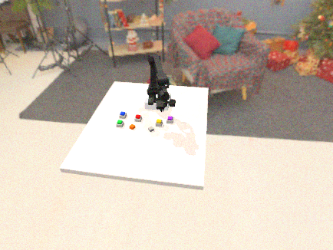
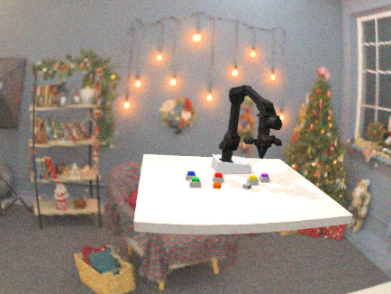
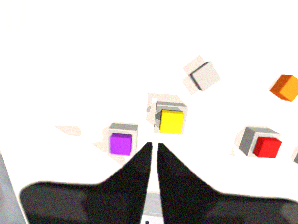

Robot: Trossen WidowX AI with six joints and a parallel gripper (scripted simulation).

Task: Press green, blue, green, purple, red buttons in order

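Right now my gripper tip is 50 mm past the purple button, 60 mm to the right of it and 100 mm above it. Also, from my gripper tip: yellow button (20 mm behind, 30 mm to the right, 100 mm below); grey block (40 mm ahead, 80 mm to the right, 120 mm below); red button (80 mm behind, 190 mm to the right, 100 mm below).
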